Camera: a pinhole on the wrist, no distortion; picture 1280 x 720 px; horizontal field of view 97.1 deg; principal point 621.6 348.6 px. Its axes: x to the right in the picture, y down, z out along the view. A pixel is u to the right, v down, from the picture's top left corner.
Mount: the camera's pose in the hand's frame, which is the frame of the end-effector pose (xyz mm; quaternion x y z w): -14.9 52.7 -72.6 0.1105 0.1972 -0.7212 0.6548
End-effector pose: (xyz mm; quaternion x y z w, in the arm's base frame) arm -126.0 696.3 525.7 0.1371 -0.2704 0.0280 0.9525
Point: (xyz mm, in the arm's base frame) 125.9 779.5 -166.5
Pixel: behind the camera
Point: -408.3 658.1 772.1
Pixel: 357.1 112.4
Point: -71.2 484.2 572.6
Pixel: 985.2 547.5
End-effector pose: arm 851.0 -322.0 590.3 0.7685 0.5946 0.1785 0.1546
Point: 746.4 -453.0 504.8
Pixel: outside the picture
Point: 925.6 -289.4 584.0
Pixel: 331.3 597.0
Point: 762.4 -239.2 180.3
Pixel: 769.9 352.9
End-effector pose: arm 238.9 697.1 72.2 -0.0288 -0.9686 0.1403 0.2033
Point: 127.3 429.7 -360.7
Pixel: 563.7 206.3
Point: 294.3 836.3 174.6
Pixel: behind the camera
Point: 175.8 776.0 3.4
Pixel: 99.9 513.5
